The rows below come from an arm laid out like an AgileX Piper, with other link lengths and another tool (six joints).
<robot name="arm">
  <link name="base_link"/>
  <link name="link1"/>
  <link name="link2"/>
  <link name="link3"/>
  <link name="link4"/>
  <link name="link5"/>
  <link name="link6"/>
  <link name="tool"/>
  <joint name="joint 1" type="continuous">
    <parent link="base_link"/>
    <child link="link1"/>
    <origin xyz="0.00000 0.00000 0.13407" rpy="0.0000 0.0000 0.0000"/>
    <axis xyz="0 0 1"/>
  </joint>
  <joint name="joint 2" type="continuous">
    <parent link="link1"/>
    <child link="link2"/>
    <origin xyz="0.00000 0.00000 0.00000" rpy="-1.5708 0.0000 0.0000"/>
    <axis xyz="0 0 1"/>
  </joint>
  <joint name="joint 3" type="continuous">
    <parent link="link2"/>
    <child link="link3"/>
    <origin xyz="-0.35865 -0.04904 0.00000" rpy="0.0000 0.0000 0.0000"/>
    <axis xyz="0 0 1"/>
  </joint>
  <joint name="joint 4" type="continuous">
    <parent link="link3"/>
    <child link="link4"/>
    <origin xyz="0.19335 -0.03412 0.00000" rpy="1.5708 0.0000 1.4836"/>
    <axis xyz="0 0 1"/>
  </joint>
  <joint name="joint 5" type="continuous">
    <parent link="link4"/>
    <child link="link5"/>
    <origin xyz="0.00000 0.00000 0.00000" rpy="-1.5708 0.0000 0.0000"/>
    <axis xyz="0 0 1"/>
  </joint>
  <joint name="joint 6" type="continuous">
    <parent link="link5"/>
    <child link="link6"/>
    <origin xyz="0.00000 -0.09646 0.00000" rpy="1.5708 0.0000 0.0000"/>
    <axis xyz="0 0 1"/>
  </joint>
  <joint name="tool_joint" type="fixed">
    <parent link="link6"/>
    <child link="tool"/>
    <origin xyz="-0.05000 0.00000 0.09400" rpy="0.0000 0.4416 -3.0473"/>
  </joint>
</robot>
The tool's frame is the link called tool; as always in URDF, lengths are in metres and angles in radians. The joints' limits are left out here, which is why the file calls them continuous.
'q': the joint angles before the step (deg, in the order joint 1, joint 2, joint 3, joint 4, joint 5, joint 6). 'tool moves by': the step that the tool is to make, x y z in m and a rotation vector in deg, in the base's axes. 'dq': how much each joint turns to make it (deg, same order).
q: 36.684 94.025 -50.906 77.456 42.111 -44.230
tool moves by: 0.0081 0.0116 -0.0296 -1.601 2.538 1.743
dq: 0.004 5.289 0.012 1.823 0.973 -3.780
